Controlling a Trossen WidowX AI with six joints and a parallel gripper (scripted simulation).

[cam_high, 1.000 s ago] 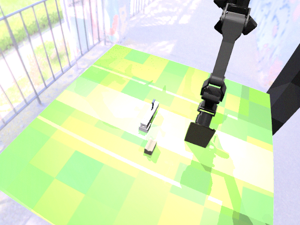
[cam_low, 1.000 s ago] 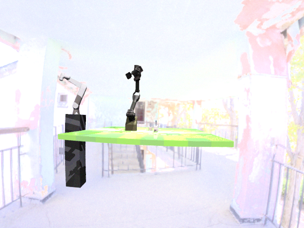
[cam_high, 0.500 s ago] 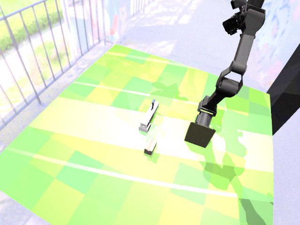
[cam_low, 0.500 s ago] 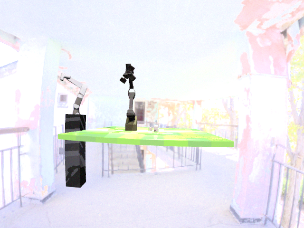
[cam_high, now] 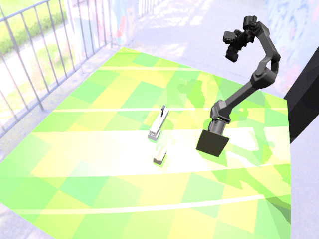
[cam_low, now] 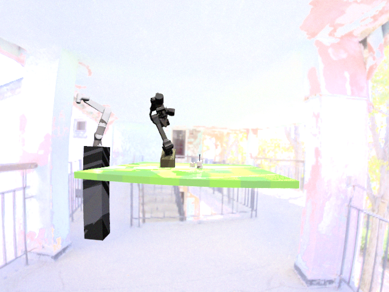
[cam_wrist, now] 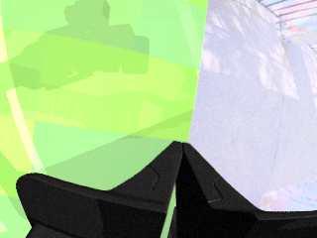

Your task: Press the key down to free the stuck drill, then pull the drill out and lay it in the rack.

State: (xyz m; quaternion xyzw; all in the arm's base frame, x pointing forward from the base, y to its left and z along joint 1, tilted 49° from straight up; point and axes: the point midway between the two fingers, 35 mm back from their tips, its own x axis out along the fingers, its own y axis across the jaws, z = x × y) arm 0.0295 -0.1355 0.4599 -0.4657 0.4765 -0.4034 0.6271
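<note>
Now: gripper tip 26 cm short of the yellowish drill, 43 cm to the right of it and 25 cm above it. From my gripper tip the other things lie so: dark rack: 20 cm ahead, 58 cm to the left, 28 cm below.
</note>
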